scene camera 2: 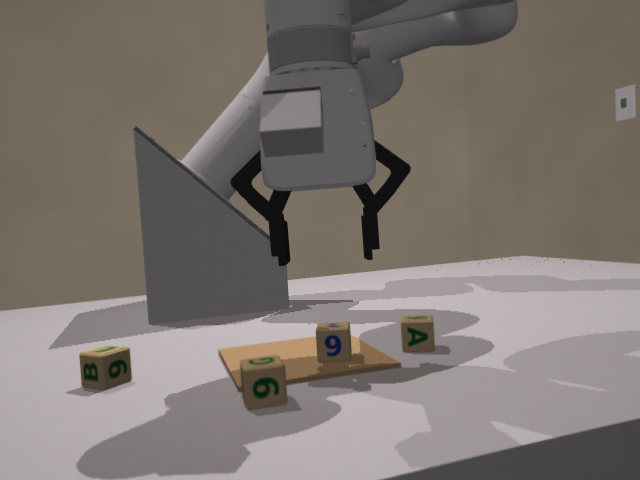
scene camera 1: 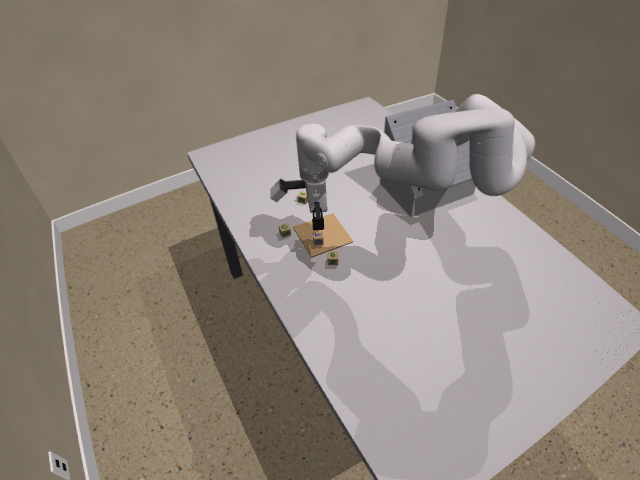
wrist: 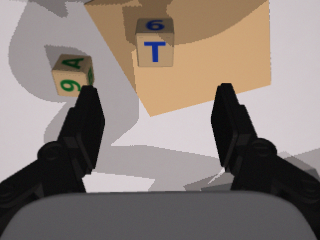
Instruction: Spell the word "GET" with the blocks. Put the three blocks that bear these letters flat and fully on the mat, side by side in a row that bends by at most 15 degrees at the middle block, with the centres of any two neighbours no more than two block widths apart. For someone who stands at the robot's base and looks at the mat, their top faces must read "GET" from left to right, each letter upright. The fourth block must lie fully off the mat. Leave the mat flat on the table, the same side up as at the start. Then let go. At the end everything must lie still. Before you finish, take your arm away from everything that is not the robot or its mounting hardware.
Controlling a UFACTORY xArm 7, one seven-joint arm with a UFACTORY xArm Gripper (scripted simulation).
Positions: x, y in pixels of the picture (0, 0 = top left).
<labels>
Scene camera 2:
my gripper: 326, 261
block: 417, 331
tan mat: 299, 355
block: 333, 340
block: 105, 367
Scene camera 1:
my gripper: 317, 220
tan mat: 335, 236
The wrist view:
my gripper: 157, 102
block: 71, 72
tan mat: 209, 50
block: 154, 37
</labels>
